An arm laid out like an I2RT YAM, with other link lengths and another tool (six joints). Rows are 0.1 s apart.
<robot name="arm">
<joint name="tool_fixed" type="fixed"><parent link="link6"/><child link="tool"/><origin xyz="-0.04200 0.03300 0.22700" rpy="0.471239 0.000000 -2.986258"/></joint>
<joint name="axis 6" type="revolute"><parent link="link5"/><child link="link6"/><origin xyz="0.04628 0.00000 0.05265" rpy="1.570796 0.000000 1.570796"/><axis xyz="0 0 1"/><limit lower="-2.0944" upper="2.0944"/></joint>
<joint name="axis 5" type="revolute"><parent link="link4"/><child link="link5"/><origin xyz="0.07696 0.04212 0.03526" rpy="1.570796 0.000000 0.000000"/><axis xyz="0 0 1"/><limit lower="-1.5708" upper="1.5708"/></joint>
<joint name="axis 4" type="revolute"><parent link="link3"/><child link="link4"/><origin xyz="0.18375 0.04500 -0.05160" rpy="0.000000 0.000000 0.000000"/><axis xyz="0 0 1"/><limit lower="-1.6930" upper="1.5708"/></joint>
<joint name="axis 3" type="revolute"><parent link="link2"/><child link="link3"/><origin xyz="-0.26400 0.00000 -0.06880" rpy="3.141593 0.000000 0.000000"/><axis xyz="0 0 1"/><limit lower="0.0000" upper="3.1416"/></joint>
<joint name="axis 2" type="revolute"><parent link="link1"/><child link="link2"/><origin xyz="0.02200 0.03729 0.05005" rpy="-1.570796 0.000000 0.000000"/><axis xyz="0 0 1"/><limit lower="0.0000" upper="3.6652"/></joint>
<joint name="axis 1" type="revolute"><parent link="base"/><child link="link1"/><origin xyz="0.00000 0.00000 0.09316" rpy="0.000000 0.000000 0.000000"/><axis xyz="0 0 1"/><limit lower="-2.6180" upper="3.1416"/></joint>
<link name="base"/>
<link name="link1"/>
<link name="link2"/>
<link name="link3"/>
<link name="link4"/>
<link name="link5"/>
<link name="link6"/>
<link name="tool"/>
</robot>
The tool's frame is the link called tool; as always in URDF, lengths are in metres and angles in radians.
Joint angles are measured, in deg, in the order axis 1, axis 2, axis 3, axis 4, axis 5, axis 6. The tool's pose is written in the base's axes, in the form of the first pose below.
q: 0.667, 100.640, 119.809, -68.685, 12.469, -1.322
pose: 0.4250, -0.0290, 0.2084, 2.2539, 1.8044, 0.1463
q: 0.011, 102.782, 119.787, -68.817, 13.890, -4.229
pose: 0.4238, -0.0424, 0.1922, 2.2326, 1.8252, 0.0444
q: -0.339, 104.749, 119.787, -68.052, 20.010, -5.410
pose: 0.4255, -0.0748, 0.1840, 2.2260, 1.7390, -0.0832
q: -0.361, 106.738, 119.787, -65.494, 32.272, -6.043
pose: 0.4284, -0.1314, 0.1918, 2.1986, 1.5288, -0.2496
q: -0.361, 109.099, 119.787, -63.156, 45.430, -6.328
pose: 0.4217, -0.1858, 0.2071, 2.1584, 1.3032, -0.4217
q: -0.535, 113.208, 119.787, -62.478, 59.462, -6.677
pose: 0.4006, -0.2350, 0.2189, 2.0899, 1.0937, -0.6578
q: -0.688, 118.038, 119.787, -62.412, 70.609, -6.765
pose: 0.3828, -0.2650, 0.2259, 2.0021, 0.9473, -0.8661
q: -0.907, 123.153, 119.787, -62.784, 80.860, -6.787
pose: 0.3676, -0.2848, 0.2346, 1.8886, 0.8258, -1.0608
